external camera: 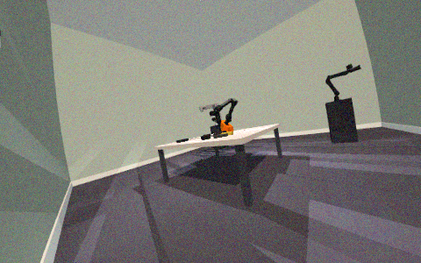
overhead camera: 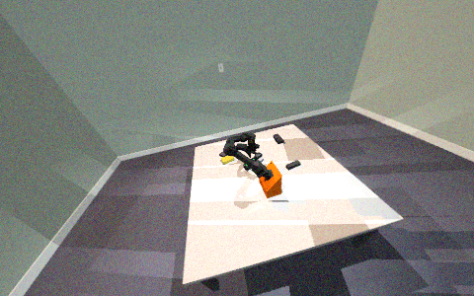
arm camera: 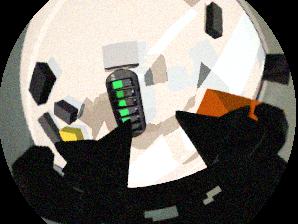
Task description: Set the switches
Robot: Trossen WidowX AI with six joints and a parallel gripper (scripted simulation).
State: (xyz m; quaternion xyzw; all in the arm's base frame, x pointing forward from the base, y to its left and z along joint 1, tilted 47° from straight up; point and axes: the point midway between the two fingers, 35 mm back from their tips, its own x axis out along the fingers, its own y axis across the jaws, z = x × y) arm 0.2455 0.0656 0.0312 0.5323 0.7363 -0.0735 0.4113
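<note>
The grey box is 10 cm ahead of my gripper tip, 8 cm to the right of it and 10 cm below it. From my gripper tip the other things lie so: yellow block (19 cm ahead, 23 cm to the left, 9 cm below).
</note>
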